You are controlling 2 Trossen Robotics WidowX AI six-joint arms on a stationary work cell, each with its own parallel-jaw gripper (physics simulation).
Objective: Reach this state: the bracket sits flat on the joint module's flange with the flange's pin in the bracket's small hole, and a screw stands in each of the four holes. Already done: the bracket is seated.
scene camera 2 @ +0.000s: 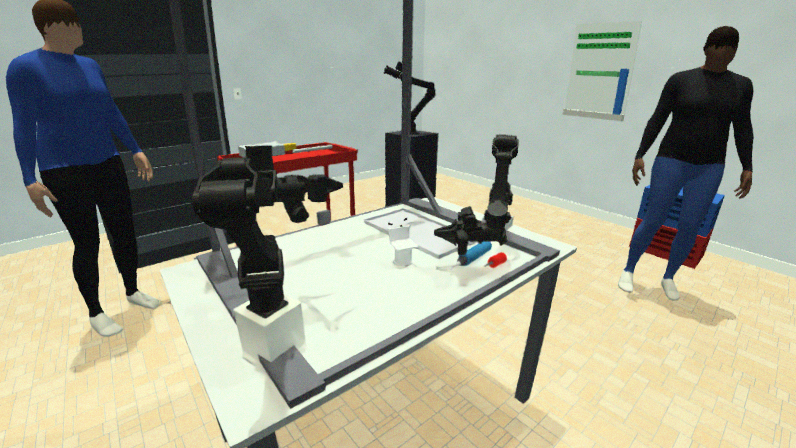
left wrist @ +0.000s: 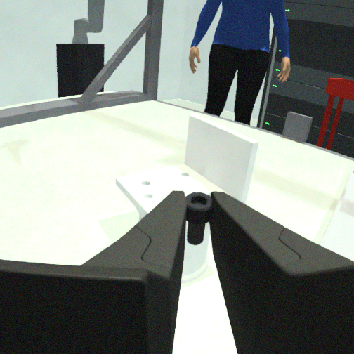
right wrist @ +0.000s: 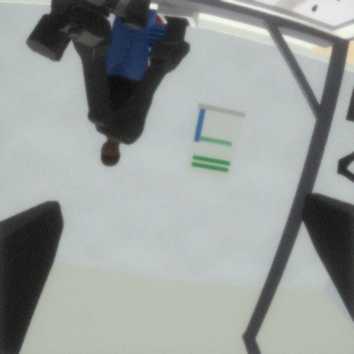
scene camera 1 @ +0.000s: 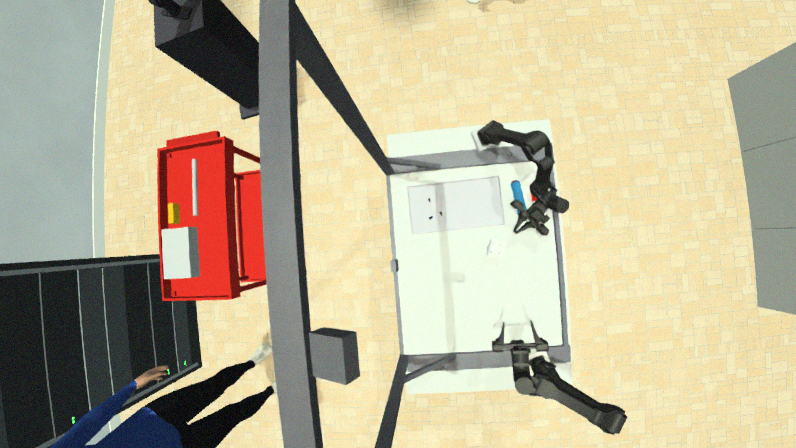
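Where they show: left gripper, fingertip midpoint: (scene camera 2: 434, 232) (scene camera 1: 514, 232); right gripper, fingertip midpoint: (scene camera 2: 333, 185) (scene camera 1: 517, 320); left arm's base at its link origin: (scene camera 1: 486, 136); right arm's base at its link origin: (scene camera 2: 267, 306) (scene camera 1: 538, 364).
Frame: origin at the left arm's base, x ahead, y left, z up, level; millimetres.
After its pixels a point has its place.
Note:
The white bracket (scene camera 1: 493, 247) @[x 468, y -146, z 25 mm] (scene camera 2: 405, 245) @[x 485, y -123, z 25 mm] (left wrist: 220, 152) sits on the joint module (scene camera 2: 402, 256) @[x 502, y -122, z -7 mm], its upright plate rising at one side. In the left wrist view three holes show without screws; the fingers may hide another. My left gripper (scene camera 1: 516, 231) @[x 434, y -51, z 73 mm] (scene camera 2: 437, 231) @[x 434, y -51, z 73 mm] (left wrist: 196, 203) is shut on a black screw (left wrist: 199, 207), which hangs upright, head up, in front of the bracket in that view. Contact with a hole cannot be seen. Several loose screws (scene camera 1: 441, 213) @[x 254, y -303, z -30 mm] (scene camera 2: 405, 219) @[x 182, y -329, z -31 mm] lie on the tray. My right gripper (scene camera 1: 517, 322) @[x 713, y -195, z 263 mm] (right wrist: 184, 209) is open and empty, away from the bracket.
The shallow tray (scene camera 1: 479, 200) @[x 255, y -121, z -37 mm] lies on the table (scene camera 1: 473, 311) @[x 719, y -313, z -41 mm] (scene camera 2: 356, 311) @[x 773, y -78, z -41 mm]. A blue-handled tool (scene camera 1: 517, 192) @[x 280, y 41, z -1 mm] (scene camera 2: 477, 252) @[x 330, y 58, z -9 mm] and a red-handled tool (scene camera 1: 533, 197) @[x 325, y 104, z -14 mm] (scene camera 2: 497, 259) @[x 332, y 128, z -12 mm] lie beside or beneath the left arm. Grey frame beams edge the table.

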